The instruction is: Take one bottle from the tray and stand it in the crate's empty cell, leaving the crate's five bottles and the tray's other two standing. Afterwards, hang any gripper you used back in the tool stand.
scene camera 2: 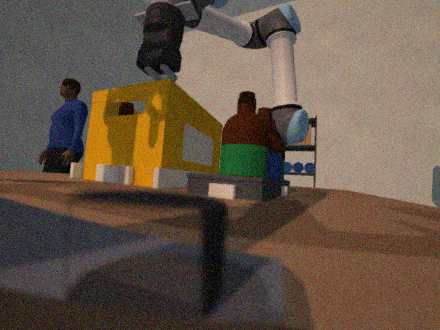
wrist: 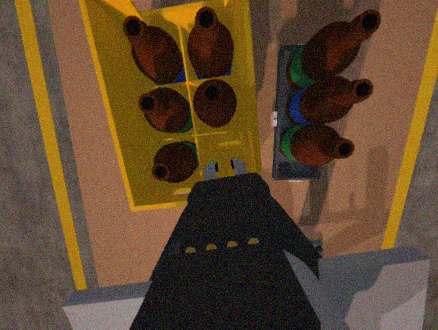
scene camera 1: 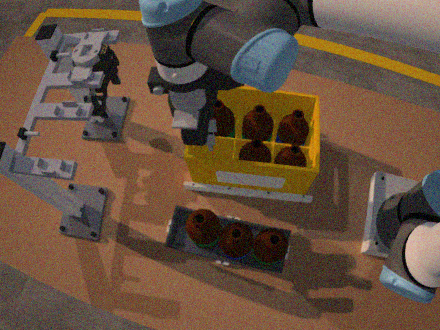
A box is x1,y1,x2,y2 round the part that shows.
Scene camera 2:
blue-labelled bottle: [257,107,282,178]
green-banded bottle: [219,91,268,177]
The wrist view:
blue-labelled bottle: [285,76,372,125]
green-banded bottle: [286,9,380,90]
green-banded bottle: [279,124,354,165]
green-banded bottle: [138,87,192,132]
green-banded bottle: [152,141,198,182]
blue-labelled bottle: [123,15,185,85]
blue-labelled bottle: [187,7,233,79]
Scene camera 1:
blue-labelled bottle: [218,222,253,260]
green-banded bottle: [251,228,287,265]
green-banded bottle: [186,209,220,248]
green-banded bottle: [242,104,272,141]
blue-labelled bottle: [275,109,308,145]
